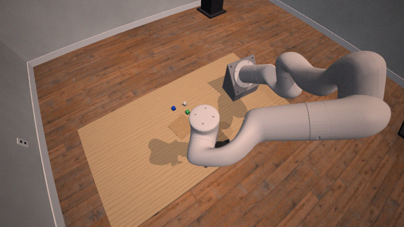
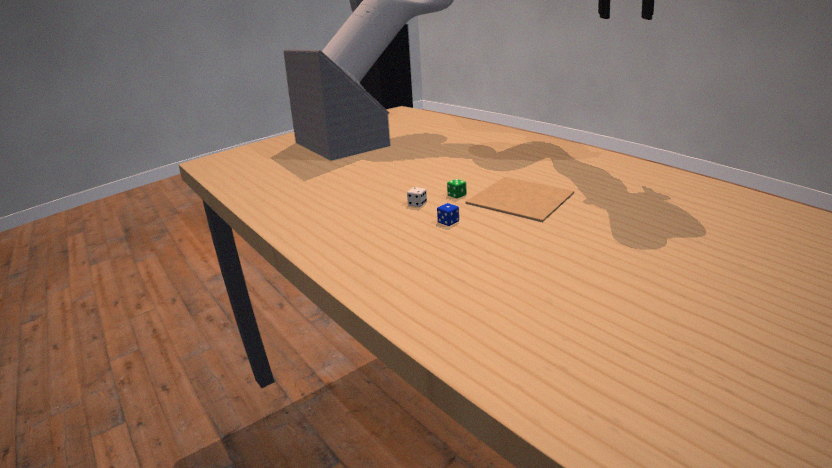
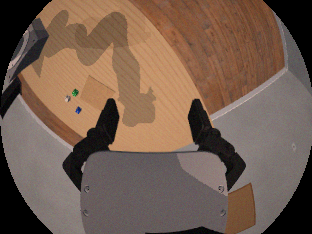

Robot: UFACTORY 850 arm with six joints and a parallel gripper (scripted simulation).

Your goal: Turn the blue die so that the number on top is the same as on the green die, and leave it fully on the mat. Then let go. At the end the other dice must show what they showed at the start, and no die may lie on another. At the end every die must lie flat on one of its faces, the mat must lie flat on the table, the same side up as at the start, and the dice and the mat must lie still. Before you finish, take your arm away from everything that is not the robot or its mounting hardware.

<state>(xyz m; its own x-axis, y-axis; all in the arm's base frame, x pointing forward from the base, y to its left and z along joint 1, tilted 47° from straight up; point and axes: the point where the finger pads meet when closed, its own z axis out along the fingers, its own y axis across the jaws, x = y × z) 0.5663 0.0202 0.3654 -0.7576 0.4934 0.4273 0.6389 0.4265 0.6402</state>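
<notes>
My hand is 8 cm past the blue die, 44 cm to the left of it and 30 cm above it. The rest, counted from my hand: white die (17 cm behind, 42 cm to the right, 30 cm below); mat (5 cm behind, 29 cm to the right, 31 cm below); green die (14 cm behind, 35 cm to the right, 30 cm below).
</notes>
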